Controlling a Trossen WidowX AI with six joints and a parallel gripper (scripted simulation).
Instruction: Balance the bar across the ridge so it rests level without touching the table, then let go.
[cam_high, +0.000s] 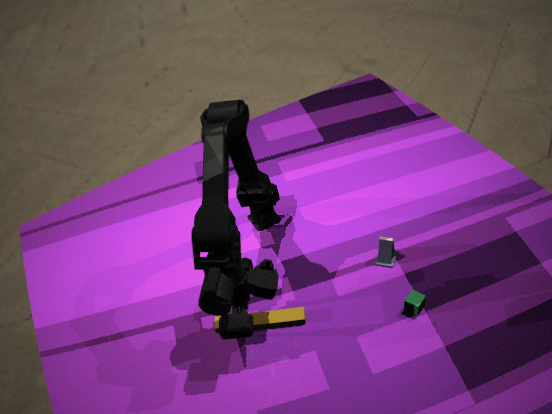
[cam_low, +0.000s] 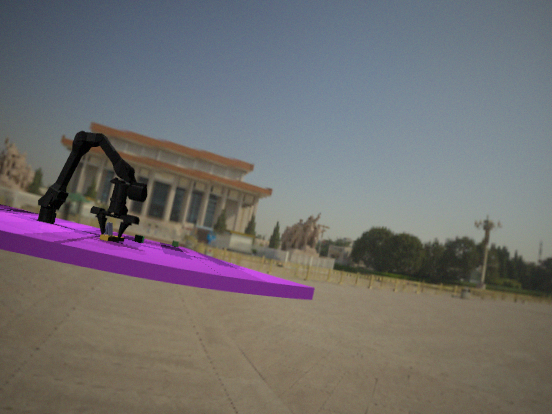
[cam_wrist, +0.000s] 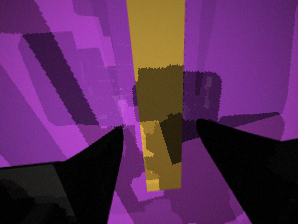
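The small green cube is 170 mm ahead of my gripper tip, 310 mm to the left of it and 10 mm above it. Also, from my gripper tip: yellow bar 10 mm ahead, 30 mm to the left.
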